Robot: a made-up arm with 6 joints.
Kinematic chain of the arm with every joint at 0, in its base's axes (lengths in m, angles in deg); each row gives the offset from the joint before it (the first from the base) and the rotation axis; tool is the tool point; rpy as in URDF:
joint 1: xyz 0 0 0.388 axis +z
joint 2: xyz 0 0 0 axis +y
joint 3: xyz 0.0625 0 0.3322 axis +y
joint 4: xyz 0.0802 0 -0.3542 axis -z
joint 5: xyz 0 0 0 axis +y
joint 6: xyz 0.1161 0 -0.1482 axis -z
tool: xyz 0 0 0 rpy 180 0 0
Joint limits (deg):
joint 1: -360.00..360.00
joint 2: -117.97..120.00
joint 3: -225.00..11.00
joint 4: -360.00..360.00
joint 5: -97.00..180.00
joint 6: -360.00..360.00
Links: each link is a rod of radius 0.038 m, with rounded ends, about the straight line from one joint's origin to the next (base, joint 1, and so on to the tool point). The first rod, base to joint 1, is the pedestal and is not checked.
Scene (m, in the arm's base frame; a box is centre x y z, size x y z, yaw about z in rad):
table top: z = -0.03
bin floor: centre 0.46 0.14 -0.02 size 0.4 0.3 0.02 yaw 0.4
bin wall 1: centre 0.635 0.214 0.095 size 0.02 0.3 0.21 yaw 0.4
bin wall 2: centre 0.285 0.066 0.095 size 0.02 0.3 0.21 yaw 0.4
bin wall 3: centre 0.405 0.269 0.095 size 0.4 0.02 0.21 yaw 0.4
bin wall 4: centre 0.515 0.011 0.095 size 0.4 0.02 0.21 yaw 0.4
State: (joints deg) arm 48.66 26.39 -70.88 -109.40 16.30 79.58
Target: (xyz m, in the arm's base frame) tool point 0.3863 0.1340 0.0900
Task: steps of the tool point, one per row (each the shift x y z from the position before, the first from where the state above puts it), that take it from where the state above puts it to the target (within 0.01 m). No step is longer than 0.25 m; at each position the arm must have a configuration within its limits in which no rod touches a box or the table.
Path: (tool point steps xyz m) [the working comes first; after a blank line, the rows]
Joints at the target: 14.69 38.00 -47.31 -111.94 27.64 79.58
Straight joint move there: touches bin wall 3.

1: 0.0913 -0.1082 -0.0208
2: 0.0607 -0.1225 -0.0194
3: 0.0285 -0.1284 -0.0179
4: -0.1510 -0.0122 -0.1723

